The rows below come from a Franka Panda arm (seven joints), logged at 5 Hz.
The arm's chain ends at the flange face. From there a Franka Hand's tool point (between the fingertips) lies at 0.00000 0.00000 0.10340 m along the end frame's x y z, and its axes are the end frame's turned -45 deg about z.
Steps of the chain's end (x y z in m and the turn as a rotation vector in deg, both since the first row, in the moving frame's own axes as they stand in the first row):
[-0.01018, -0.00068, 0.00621, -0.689, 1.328, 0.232]
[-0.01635, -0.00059, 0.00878, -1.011, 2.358, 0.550]
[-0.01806, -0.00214, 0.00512, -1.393, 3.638, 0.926]
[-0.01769, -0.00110, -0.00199, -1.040, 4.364, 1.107]
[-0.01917, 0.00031, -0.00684, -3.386, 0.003, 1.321]
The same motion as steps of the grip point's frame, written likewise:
[-0.00591, -0.00510, 0.00617, -1.426, 0.452, 0.232]
[-0.00945, -0.00767, 0.00868, -2.382, 0.952, 0.550]
[-0.00845, -0.00785, 0.00488, -3.557, 1.587, 0.926]
[-0.00756, -0.00636, -0.00231, -3.821, 2.350, 1.107]
[-0.01814, -0.00906, -0.00702, -2.396, -2.392, 1.321]

